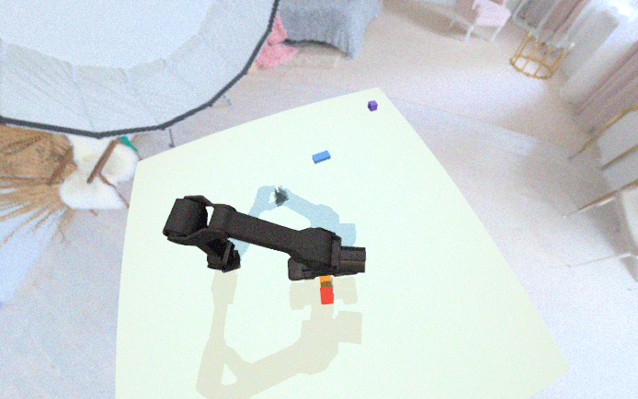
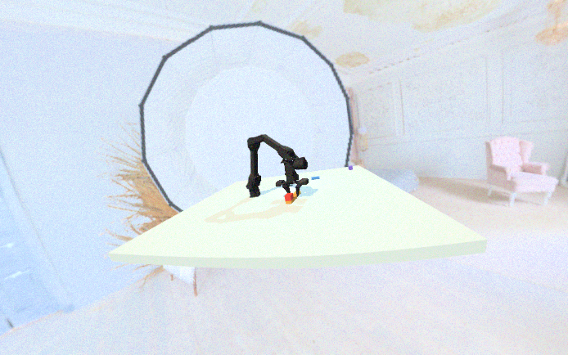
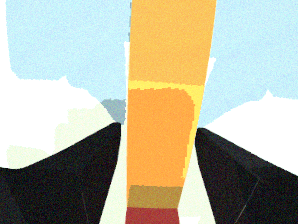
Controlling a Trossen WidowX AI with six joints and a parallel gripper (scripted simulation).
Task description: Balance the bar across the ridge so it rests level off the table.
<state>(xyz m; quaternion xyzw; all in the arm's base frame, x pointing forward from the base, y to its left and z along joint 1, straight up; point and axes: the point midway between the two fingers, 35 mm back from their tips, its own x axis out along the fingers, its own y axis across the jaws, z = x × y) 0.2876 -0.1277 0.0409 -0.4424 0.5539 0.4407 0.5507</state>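
Now: the grey-green ridge 70 mm behind my gripper tip, 310 mm to the left of it and 50 mm above it. The rest, counted from my gripper tip: blue block: 130 mm ahead, 420 mm to the left; then purple cube: 450 mm ahead, 630 mm to the left, 10 mm above.
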